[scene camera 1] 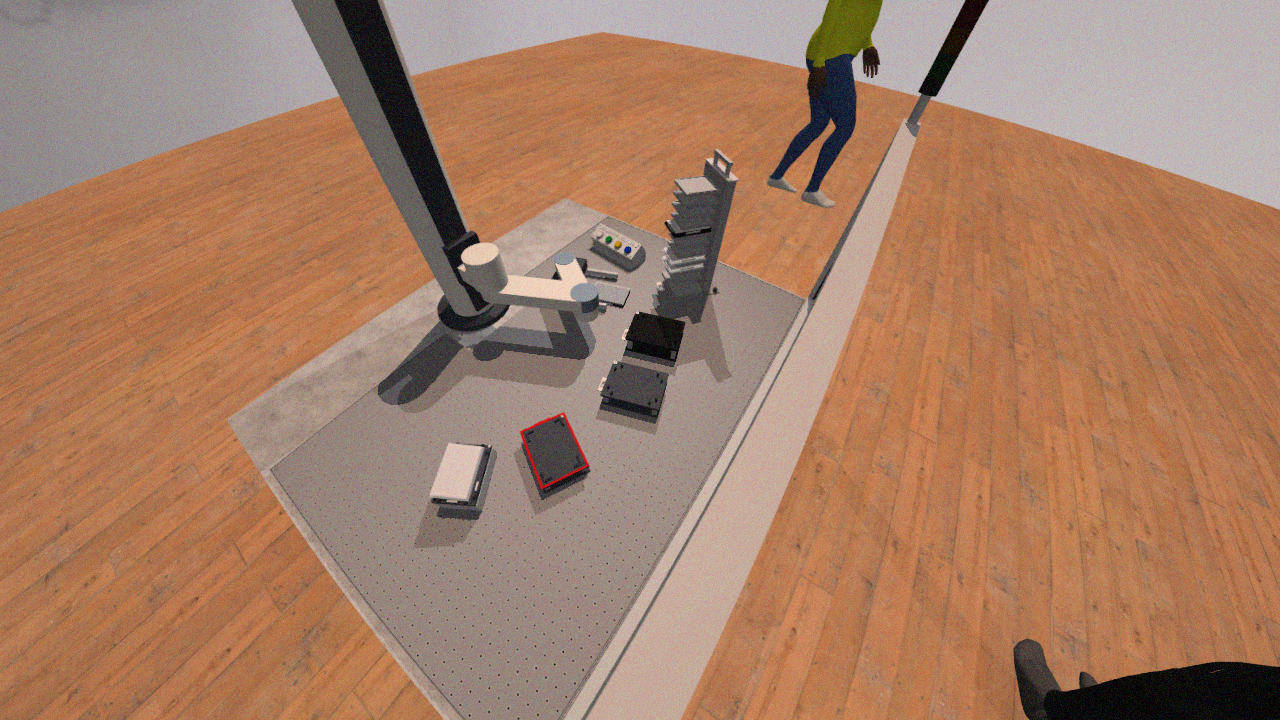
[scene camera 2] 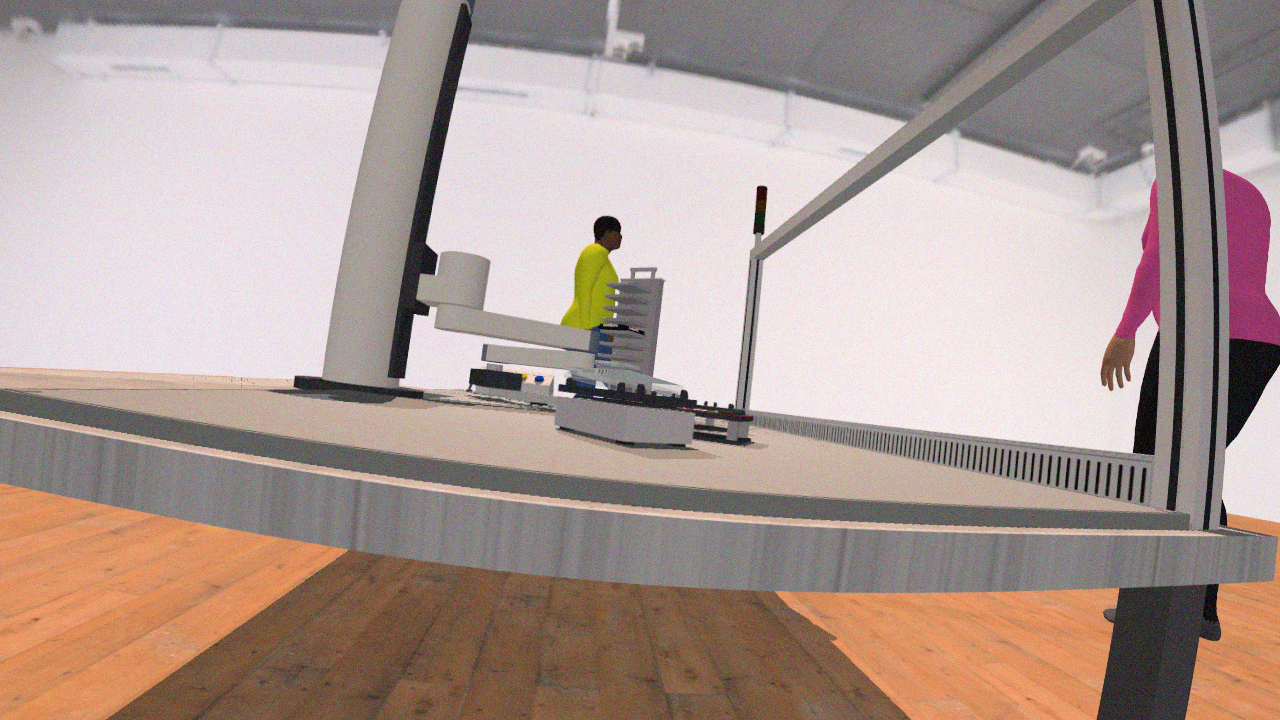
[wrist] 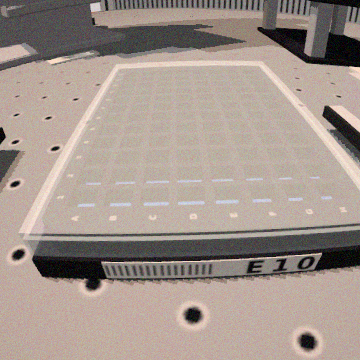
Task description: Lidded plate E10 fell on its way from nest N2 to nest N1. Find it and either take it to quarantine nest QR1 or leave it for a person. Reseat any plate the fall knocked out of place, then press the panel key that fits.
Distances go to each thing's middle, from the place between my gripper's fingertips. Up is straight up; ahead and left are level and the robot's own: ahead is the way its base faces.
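Scene:
I see the lidded well plate [wrist: 171, 267], and my hand is 10 mm to the left of the plate and 10 mm above it.

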